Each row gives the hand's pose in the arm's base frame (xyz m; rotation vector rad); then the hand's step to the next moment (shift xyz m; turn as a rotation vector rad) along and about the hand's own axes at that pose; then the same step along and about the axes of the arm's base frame.
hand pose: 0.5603 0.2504 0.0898 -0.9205 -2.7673 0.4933
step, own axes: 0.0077 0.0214 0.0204 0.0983 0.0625 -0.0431
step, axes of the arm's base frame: 0.0000 0.0156 -0.0262 -0.0318 0.1177 0.0238
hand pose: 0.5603 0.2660 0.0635 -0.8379 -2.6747 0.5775
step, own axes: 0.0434 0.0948 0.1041 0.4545 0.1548 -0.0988
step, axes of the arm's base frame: -0.0278 0.0669 -0.1283 -0.2490 0.4142 0.0820
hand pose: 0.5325 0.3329 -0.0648 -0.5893 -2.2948 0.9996
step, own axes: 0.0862 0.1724 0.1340 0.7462 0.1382 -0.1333
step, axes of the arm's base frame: -0.1220 0.0893 -0.1796 -0.4469 0.5927 0.2067
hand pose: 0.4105 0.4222 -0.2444 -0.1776 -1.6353 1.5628
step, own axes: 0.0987 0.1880 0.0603 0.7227 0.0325 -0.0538
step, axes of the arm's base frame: -0.1829 0.0552 -0.1106 -0.4369 0.4958 0.2992
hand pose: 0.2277 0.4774 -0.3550 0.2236 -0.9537 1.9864
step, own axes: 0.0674 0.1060 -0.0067 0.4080 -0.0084 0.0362
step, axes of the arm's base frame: -0.1214 0.0161 -0.0286 -0.2389 0.2415 0.2290
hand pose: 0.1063 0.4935 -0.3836 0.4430 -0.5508 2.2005
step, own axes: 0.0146 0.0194 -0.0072 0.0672 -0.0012 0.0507
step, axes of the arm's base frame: -0.0250 0.0017 -0.0037 -0.0337 0.0163 0.0754
